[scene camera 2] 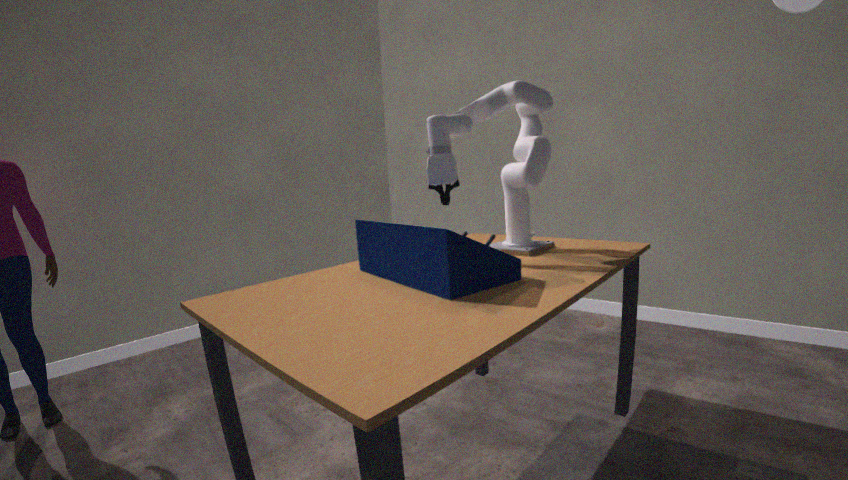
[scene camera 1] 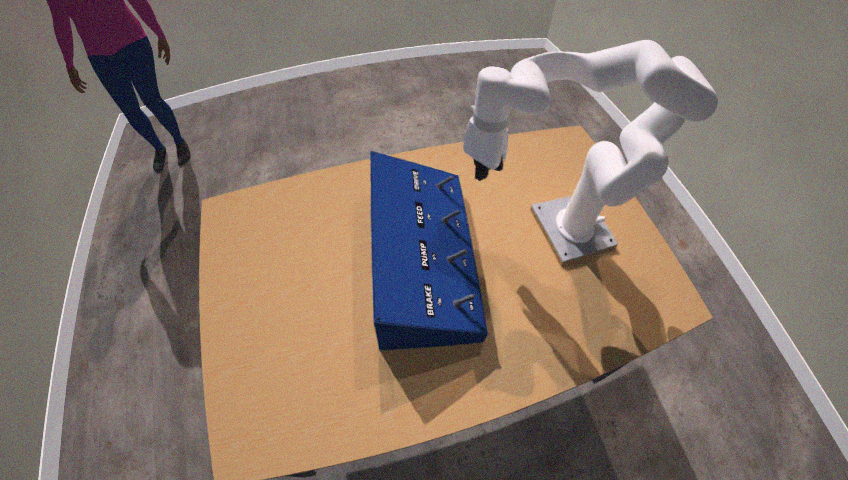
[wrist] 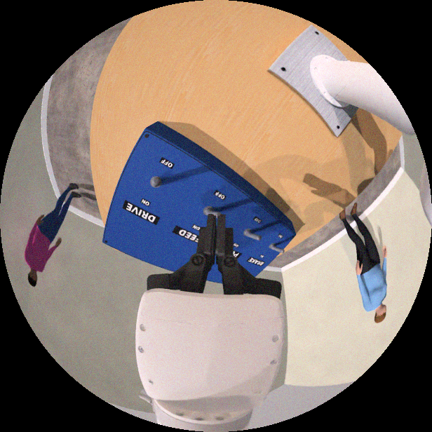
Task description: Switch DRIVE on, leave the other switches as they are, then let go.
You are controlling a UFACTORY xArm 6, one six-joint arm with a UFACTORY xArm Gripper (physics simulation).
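Places are measured from the arm's base along level axes (x ahead, y left, z up), in centimetres.
Where they show: gripper, fingertip midpoint: [scene camera 2: 445,205] [scene camera 1: 481,177]; arm's base, link origin: [scene camera 2: 518,244] [scene camera 1: 574,226].
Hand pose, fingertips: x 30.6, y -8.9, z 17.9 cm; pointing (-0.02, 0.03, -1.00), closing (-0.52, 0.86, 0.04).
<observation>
Each offset is from my fingertips to the top centre of the thing. Level surfaces: height alone.
A blue sloped panel [scene camera 1: 392,249] [scene camera 2: 404,255] [wrist: 125,185] bears four levers in a row. The DRIVE switch @[dx +6.0, dy -8.3, dz -7.1 cm] [scene camera 1: 445,182] [wrist: 156,181] is at one end and leans to its OFF side. The FEED switch @[dx +8.0, dy +3.6, dz -7.1 cm] [scene camera 1: 451,215] [wrist: 207,210], PUMP switch @[dx +10.0, dy +15.4, dz -7.1 cm] [scene camera 1: 457,255] [wrist: 252,234] and BRAKE switch @[dx +11.9, dy +27.3, dz -7.1 cm] [scene camera 1: 464,300] [wrist: 276,247] lean the same way. My gripper [scene camera 1: 482,177] [scene camera 2: 445,203] [wrist: 216,222] is shut and empty. It hangs above the panel's height, apart from every lever. In the wrist view its fingers hide part of the FEED and PUMP labels.
The panel stands on a wooden table @[dz -20.0 cm] [scene camera 1: 285,267] [scene camera 2: 333,333] [wrist: 215,60]. The arm's base plate [scene camera 1: 544,217] [wrist: 295,62] is on the table, on the panel's OFF side. A person in a magenta top [scene camera 1: 104,26] [scene camera 2: 13,208] [wrist: 42,250] and one in blue [wrist: 374,287] stand beyond the table.
</observation>
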